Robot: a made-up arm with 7 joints.
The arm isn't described. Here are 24 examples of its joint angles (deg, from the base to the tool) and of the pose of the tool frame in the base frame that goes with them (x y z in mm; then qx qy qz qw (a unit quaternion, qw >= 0)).
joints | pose
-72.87 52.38 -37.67 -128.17 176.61 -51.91 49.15 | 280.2 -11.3 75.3 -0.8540 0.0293 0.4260 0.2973
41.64 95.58 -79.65 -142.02 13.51 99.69 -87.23 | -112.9 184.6 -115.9 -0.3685 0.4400 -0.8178 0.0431
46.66 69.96 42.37 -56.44 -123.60 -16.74 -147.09 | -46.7 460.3 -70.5 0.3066 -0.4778 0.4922 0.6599
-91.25 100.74 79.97 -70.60 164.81 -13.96 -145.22 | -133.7 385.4 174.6 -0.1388 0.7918 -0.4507 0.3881
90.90 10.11 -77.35 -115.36 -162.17 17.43 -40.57 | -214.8 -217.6 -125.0 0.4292 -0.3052 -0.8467 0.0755
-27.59 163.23 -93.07 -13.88 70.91 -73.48 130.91 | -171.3 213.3 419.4 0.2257 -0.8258 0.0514 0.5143
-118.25 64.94 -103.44 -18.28 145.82 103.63 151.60 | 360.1 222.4 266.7 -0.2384 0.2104 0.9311 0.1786
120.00 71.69 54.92 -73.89 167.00 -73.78 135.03 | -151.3 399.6 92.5 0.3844 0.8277 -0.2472 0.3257
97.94 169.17 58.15 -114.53 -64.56 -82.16 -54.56 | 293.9 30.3 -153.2 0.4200 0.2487 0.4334 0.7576
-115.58 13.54 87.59 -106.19 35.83 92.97 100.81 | 271.3 126.6 195.1 -0.9611 -0.0228 0.2413 0.1325
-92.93 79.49 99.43 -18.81 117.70 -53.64 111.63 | 189.0 436.0 156.1 0.3221 -0.4113 0.1171 0.8446
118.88 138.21 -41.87 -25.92 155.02 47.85 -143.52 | 118.4 483.2 19.6 -0.1262 0.7363 -0.5231 0.4101
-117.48 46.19 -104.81 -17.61 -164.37 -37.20 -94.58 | 429.1 79.2 245.0 0.3194 -0.7989 0.1814 0.4762
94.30 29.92 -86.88 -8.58 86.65 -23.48 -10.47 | -497.0 31.2 48.8 0.0934 0.5802 0.0151 0.8089
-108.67 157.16 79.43 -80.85 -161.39 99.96 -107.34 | -401.0 119.6 -56.5 -0.5889 0.0064 0.6308 0.5052
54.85 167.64 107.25 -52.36 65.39 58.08 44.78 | 347.6 -8.9 322.0 -0.0223 -0.6577 0.0349 0.7522
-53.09 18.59 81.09 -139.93 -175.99 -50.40 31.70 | 167.3 186.4 -30.6 0.8579 -0.0243 -0.0729 0.5081
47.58 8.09 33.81 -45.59 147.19 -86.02 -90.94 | -258.6 127.9 -386.5 0.6488 0.3603 0.5932 0.3119
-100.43 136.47 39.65 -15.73 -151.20 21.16 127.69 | -262.3 400.1 147.3 -0.6559 0.4855 -0.5691 0.1008
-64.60 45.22 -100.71 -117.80 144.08 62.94 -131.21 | 263.4 -18.8 -185.7 0.5884 0.1776 0.7888 0.0125
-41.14 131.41 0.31 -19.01 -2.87 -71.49 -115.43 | -63.2 369.3 331.3 -0.7813 -0.4298 0.3274 0.3124
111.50 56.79 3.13 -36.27 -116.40 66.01 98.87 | -396.2 265.4 118.3 0.4671 0.3211 -0.6110 0.5526
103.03 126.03 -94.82 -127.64 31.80 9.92 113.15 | -120.1 231.4 131.7 0.3953 0.6935 0.4658 0.3818
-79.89 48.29 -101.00 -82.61 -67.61 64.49 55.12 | 402.3 23.3 -112.3 0.5286 -0.6838 -0.4765 0.1612
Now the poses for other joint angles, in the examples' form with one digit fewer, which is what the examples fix.
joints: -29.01 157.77 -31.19 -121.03 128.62 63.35 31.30
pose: 103 163 246 0.139 -0.151 0.235 0.950
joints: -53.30 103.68 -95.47 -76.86 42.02 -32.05 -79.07
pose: 188 386 -35 0.490 -0.228 -0.814 0.214
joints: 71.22 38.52 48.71 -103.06 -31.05 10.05 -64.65
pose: -166 307 -112 0.576 0.288 -0.642 0.416
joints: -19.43 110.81 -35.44 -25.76 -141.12 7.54 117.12
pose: 89 467 149 0.780 0.112 -0.402 0.467
